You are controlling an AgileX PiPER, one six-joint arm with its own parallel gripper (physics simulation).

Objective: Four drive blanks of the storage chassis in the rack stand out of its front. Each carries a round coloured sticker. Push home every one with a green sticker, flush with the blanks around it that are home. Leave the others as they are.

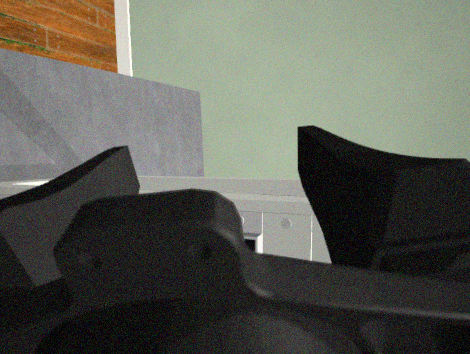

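My gripper [214,157] is open, with its two dark fingers wide apart and no object between them. Behind and below the fingertips, part of the light grey storage chassis [265,204] shows as a horizontal band with upright panels under it. One pale panel [287,245] has a round grey mark near its top. To its left is part of another panel [254,219], with a small dark opening [250,244] below it. No coloured sticker can be made out. The gripper body and fingers hide much of the chassis.
A grey slab-like surface [150,125] stands at the left behind the chassis. Above it are a brown wood-patterned surface [65,25] and a white upright strip [123,40]. A pale green wall [325,75] fills the background at the right.
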